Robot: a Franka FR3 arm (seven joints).
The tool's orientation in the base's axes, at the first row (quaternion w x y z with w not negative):
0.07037 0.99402 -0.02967 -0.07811
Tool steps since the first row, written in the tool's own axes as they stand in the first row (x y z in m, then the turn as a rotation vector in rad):
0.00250 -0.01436 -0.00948 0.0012 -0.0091 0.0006
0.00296 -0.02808 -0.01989 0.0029 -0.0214 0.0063
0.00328 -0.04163 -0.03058 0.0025 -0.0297 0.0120
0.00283 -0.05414 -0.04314 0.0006 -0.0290 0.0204
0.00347 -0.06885 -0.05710 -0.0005 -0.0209 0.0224
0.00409 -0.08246 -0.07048 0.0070 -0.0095 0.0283
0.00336 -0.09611 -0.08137 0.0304 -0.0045 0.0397
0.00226 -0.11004 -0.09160 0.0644 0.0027 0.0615
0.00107 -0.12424 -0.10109 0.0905 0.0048 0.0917
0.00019 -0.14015 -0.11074 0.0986 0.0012 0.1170
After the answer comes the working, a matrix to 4 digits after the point.
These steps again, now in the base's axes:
0.00467 0.01530 0.00682 0.0015 0.0088 -0.0021
0.00744 0.03024 0.01494 0.0029 0.0201 -0.0097
0.01011 0.04505 0.02339 0.0020 0.0276 -0.0164
0.01227 0.05915 0.03393 -0.0013 0.0259 -0.0242
0.01583 0.07553 0.04536 -0.0031 0.0177 -0.0248
0.01923 0.09075 0.05639 0.0028 0.0051 -0.0301
0.02090 0.10576 0.06517 0.0239 -0.0030 -0.0441
0.02212 0.12099 0.07333 0.0536 -0.0155 -0.0695
0.02314 0.13639 0.08074 0.0744 -0.0235 -0.1027
0.02457 0.15348 0.08801 0.0785 -0.0239 -0.1291

The tool's axes in the first row as the columns of a matrix, in the base's axes (rounded; the answer above uses it unrounded):
0.9860 -0.0480 -0.1595
-0.0700 -0.9883 -0.1353
-0.1511 0.1445 -0.9779

